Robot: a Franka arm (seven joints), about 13 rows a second.
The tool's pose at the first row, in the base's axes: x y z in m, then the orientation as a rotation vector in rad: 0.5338, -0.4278, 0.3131, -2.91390, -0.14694, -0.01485
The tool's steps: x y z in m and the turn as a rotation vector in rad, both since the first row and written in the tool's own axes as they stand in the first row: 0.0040, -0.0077, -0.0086, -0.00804, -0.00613, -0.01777; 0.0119, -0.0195, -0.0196, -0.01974, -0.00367, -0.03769; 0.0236, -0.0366, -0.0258, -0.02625, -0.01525, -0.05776; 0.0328, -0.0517, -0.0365, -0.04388, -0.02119, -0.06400; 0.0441, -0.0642, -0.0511, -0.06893, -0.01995, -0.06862
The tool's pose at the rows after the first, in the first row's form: 0.5370, -0.4218, 0.3233, -2.92087, -0.17419, -0.00945; 0.5437, -0.4121, 0.3368, -2.93067, -0.20345, -0.01723; 0.5536, -0.3957, 0.3469, -2.93561, -0.23516, -0.00406; 0.5613, -0.3825, 0.3608, -2.95271, -0.24640, 0.00234; 0.5713, -0.3726, 0.3781, -2.97709, -0.25462, -0.00213
